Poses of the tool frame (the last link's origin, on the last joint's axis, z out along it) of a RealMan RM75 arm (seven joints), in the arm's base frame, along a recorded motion.
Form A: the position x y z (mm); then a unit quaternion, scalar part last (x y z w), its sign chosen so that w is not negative.
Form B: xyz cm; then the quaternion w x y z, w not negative. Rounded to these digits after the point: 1 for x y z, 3 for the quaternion.
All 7 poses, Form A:
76 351 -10 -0.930 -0.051 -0.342 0.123
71 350 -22 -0.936 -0.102 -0.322 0.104
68 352 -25 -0.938 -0.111 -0.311 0.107
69 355 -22 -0.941 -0.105 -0.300 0.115
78 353 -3 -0.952 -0.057 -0.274 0.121
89 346 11 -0.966 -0.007 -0.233 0.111
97 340 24 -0.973 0.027 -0.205 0.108
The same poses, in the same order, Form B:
7.6 35.1 -1.0 0.123 -0.930 -0.051 -0.342
7.1 35.0 -2.2 0.104 -0.936 -0.102 -0.322
6.8 35.2 -2.5 0.107 -0.938 -0.111 -0.311
6.9 35.5 -2.2 0.115 -0.941 -0.105 -0.300
7.8 35.3 -0.3 0.121 -0.952 -0.057 -0.274
8.9 34.6 1.1 0.111 -0.966 -0.007 -0.233
9.7 34.0 2.4 0.108 -0.973 0.027 -0.205

